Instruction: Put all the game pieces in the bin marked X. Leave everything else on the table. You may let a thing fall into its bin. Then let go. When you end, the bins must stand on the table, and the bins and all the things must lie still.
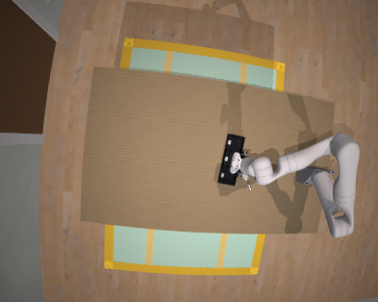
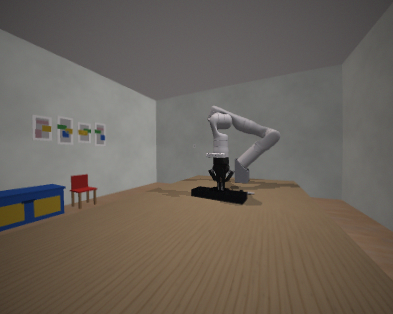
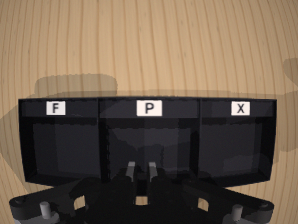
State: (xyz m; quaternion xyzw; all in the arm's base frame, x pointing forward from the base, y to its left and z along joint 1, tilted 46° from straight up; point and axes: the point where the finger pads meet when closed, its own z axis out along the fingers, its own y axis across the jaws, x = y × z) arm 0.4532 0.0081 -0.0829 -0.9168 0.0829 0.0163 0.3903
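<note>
Right now the joined black bins is 2 cm ahead of my hand, 1 cm to the right of it and 3 cm below it. From my hand the other things lie so: yellow ring (9 cm behind, 1 cm to the left, 5 cm below); white die (6 cm behind, 3 cm to the right, 4 cm below); white domino (6 cm behind, 7 cm to the left, 5 cm below).
</note>
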